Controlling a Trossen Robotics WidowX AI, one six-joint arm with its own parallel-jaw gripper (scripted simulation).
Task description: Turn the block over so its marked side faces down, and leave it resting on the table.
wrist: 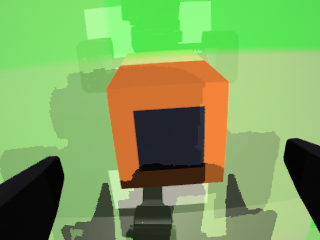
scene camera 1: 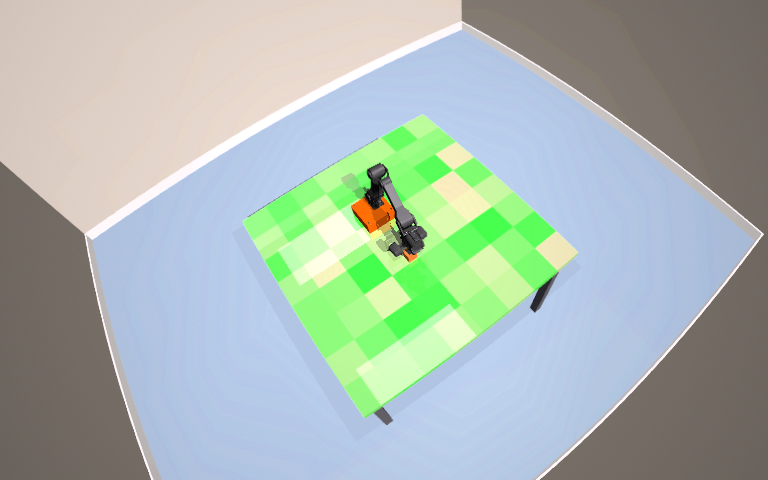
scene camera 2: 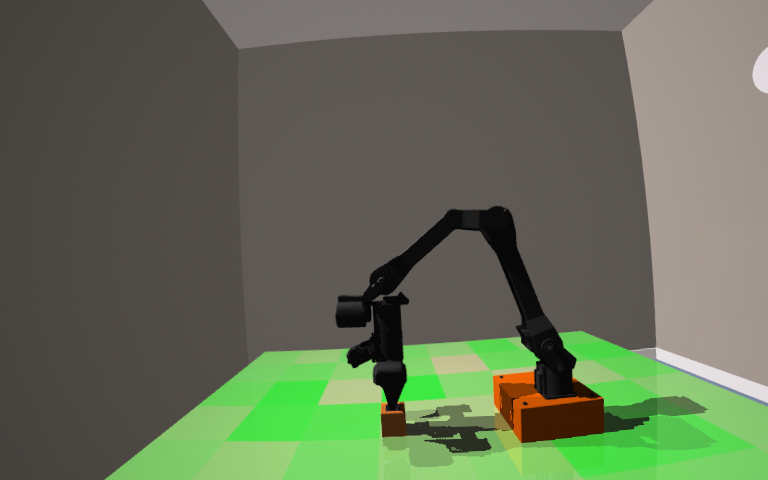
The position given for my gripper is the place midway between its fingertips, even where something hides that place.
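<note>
There is an orange block (scene camera 2: 393,423) here. My own gripper (scene camera 2: 392,399) is open and holds nothing, and the wrist view (wrist: 175,159) shows the gripper to me as well.
</note>
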